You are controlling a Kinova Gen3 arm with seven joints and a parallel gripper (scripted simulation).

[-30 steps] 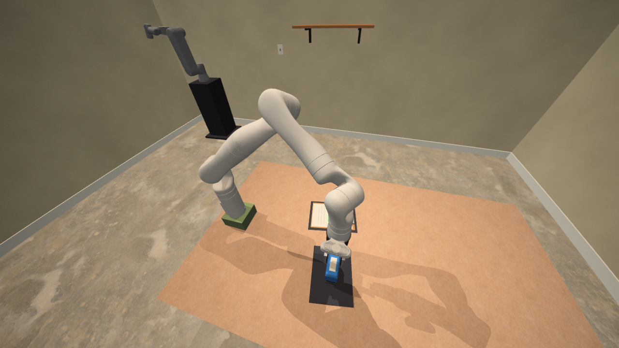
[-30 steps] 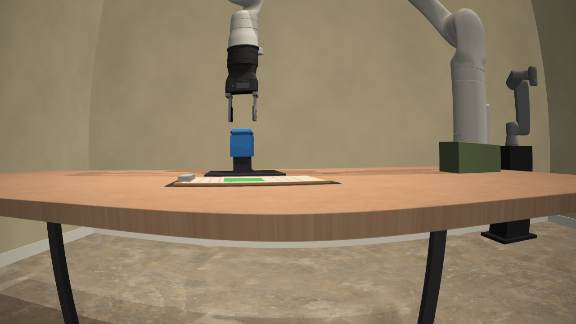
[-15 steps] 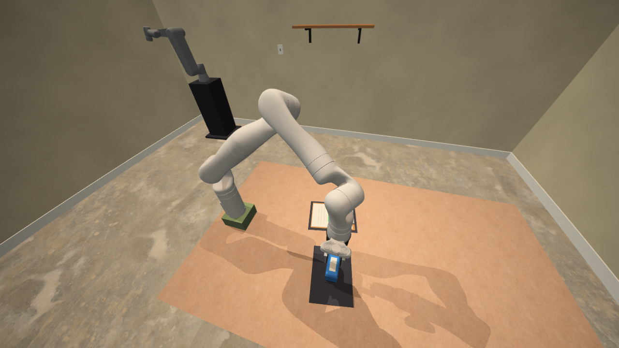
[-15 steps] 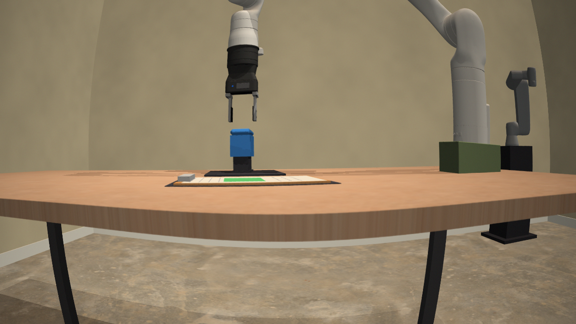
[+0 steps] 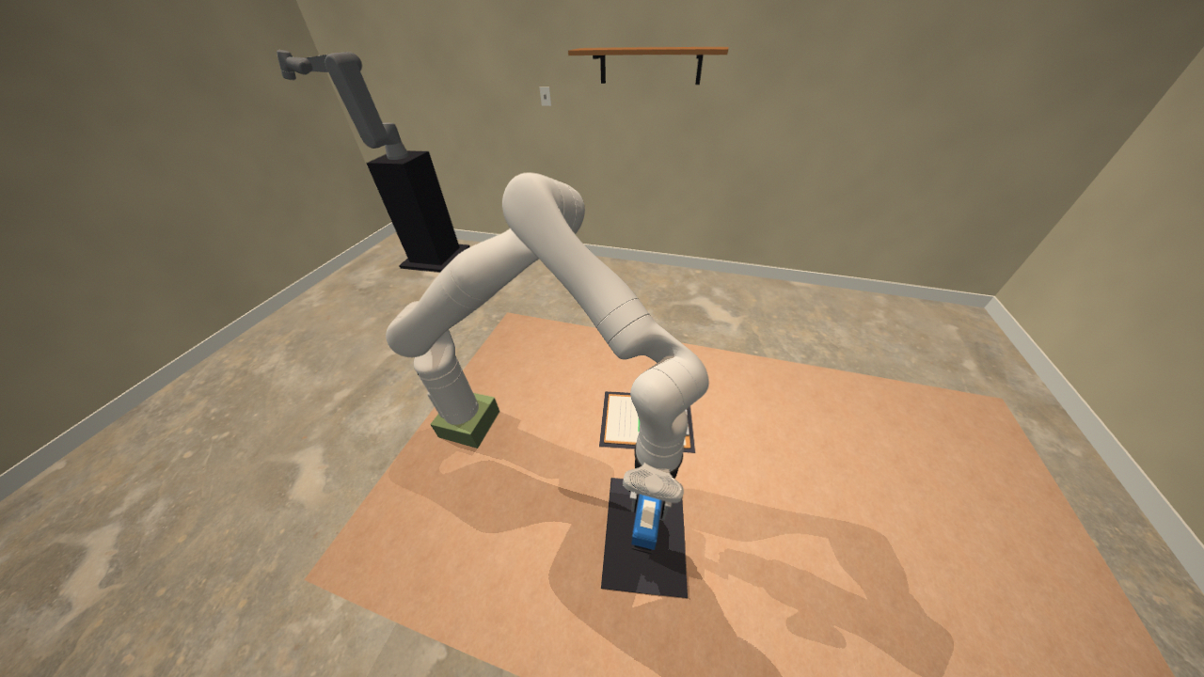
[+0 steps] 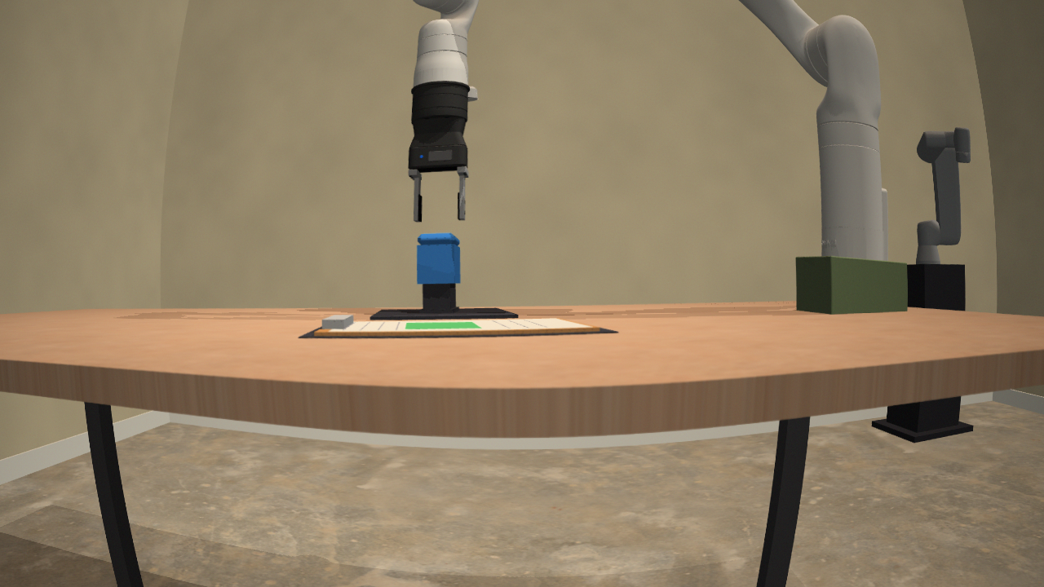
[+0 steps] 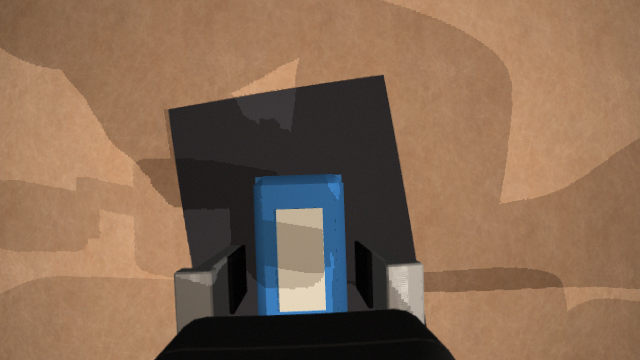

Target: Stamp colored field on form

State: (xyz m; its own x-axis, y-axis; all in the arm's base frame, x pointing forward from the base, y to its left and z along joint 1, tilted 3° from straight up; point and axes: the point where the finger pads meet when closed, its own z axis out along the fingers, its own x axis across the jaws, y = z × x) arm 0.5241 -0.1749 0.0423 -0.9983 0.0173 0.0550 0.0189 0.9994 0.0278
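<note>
Now: the blue stamp 9 cm below my hand. The rest, counted from my hand: form: 29 cm to the left, 14 cm below, 2 cm behind; then dark mat: 14 cm below; then black base: 12 cm below.
</note>
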